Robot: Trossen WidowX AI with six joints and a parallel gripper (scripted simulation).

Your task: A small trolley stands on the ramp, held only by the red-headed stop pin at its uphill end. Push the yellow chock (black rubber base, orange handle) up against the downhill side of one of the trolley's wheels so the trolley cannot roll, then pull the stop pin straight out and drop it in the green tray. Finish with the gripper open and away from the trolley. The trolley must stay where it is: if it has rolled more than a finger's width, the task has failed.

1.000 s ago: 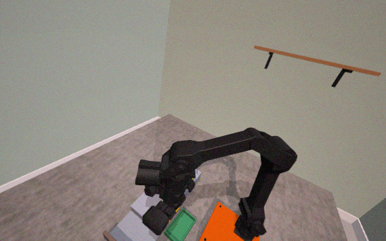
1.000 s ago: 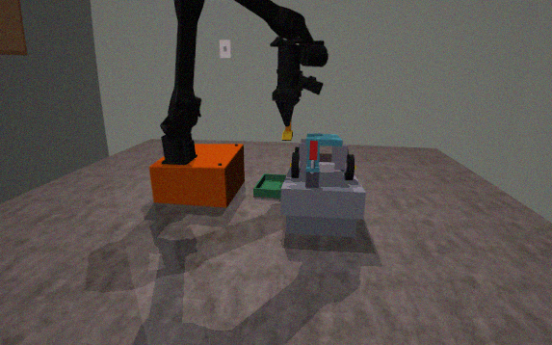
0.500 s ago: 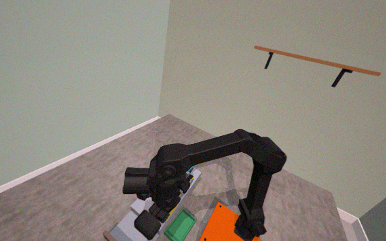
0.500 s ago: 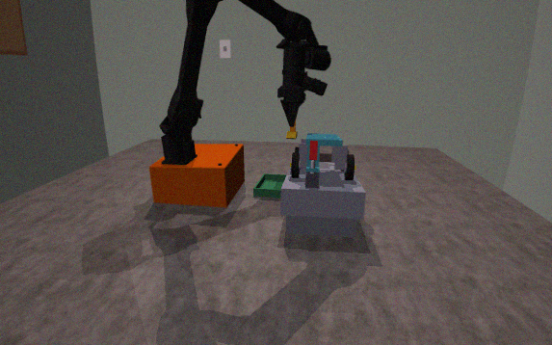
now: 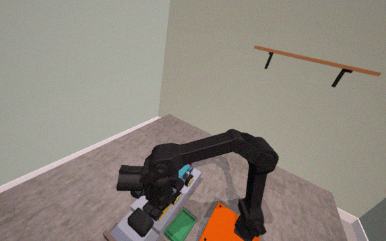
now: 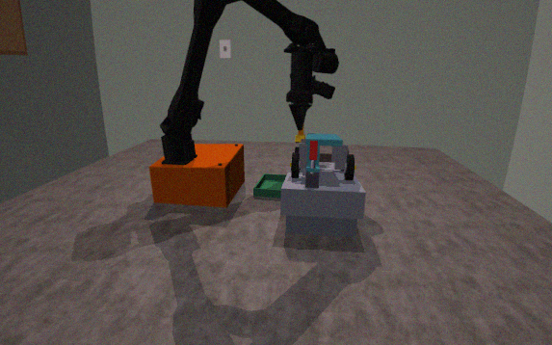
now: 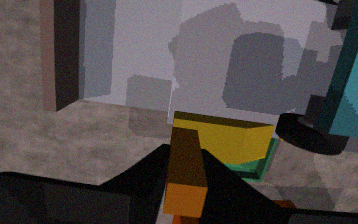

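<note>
The red-headed stop pin lies 270 mm to the right of my gripper tip, 50 mm ahead of it and 10 mm below it. Also, from my gripper tip: trolley: 160 mm to the right, 70 mm ahead, 30 mm below; green tray: 150 mm below, 80 mm to the right, 60 mm behind; yellow chock: 20 mm to the right, 10 mm below.
</note>
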